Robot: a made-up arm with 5 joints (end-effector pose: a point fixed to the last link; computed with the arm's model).
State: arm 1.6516 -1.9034 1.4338 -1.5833 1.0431
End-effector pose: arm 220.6 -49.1 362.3 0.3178 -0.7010 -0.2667 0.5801
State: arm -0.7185 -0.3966 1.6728 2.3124 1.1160
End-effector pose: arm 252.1 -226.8 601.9 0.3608 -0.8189 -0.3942 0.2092
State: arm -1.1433 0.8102 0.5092 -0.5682 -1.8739
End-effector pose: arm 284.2 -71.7 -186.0 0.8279 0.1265 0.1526 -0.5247
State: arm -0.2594 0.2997 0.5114 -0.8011 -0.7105
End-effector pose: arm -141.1 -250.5 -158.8 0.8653 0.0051 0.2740 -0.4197
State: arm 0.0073 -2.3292 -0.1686 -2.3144 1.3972
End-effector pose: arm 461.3 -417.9 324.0 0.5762 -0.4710 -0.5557 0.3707
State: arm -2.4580 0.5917 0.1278 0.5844 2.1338
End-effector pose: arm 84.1 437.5 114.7 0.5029 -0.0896 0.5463 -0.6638
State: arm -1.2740 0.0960 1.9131 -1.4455 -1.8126
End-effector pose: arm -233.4 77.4 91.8 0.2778 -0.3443 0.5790 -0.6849
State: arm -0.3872 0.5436 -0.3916 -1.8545 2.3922
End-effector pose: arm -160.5 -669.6 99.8 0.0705 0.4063 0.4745 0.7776
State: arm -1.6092 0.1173 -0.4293 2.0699 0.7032
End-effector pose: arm 243.6 147.2 564.1 0.0716 0.5385 -0.7031 0.4588
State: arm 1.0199 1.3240 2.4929 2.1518 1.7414
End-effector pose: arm -406.6 194.1 96.3 0.2567 -0.3806 0.3149 -0.8307
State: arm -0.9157 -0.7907 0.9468 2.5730 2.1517
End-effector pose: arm 410.8 -34.1 567.3 0.0297 0.7704 0.3017 -0.5609
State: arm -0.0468 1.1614 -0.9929 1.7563 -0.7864
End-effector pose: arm -181.0 -123.0 526.7 0.2562 0.4812 -0.7426 0.3891
